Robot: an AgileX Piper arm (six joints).
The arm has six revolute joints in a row. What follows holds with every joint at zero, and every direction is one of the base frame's. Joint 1 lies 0.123 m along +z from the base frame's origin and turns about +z. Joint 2 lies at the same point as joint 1 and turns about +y. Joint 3 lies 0.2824 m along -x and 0.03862 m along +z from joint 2 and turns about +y. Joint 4 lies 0.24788 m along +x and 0.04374 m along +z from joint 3 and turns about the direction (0.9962, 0, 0.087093). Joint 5 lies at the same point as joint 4 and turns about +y. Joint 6 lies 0.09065 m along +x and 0.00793 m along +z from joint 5 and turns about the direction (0.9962, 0, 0.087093). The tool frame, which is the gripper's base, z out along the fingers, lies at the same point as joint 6; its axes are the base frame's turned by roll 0, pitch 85 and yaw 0 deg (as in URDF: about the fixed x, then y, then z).
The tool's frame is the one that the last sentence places.
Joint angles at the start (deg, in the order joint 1, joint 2, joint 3, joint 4, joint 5, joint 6):
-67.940, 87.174, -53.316, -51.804, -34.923, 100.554
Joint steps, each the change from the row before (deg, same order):
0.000, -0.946, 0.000, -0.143, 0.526, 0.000
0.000, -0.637, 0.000, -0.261, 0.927, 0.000
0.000, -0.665, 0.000, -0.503, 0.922, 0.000
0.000, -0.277, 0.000, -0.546, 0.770, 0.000
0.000, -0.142, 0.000, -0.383, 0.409, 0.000
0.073, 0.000, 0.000, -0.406, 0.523, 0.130
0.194, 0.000, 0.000, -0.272, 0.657, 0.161
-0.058, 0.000, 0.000, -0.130, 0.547, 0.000
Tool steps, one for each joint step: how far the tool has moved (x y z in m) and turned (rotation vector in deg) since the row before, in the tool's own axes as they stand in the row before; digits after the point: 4 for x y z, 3 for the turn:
-0.0018, 0.0043, -0.0031, -0.154, -0.511, -0.541
-0.0013, 0.0020, -0.0021, 0.477, -0.365, -0.497
-0.0011, 0.0020, -0.0022, 0.477, -0.260, -0.709
-0.0003, 0.0002, -0.0009, 0.612, -0.009, -0.580
-0.0001, 0.0000, -0.0005, 0.338, 0.042, -0.386
0.0005, -0.0006, 0.0001, 0.510, 0.168, -0.225
0.0009, -0.0004, 0.0003, 0.557, 0.168, -0.095
-0.0003, -0.0011, -0.0001, 0.584, -0.086, -0.106

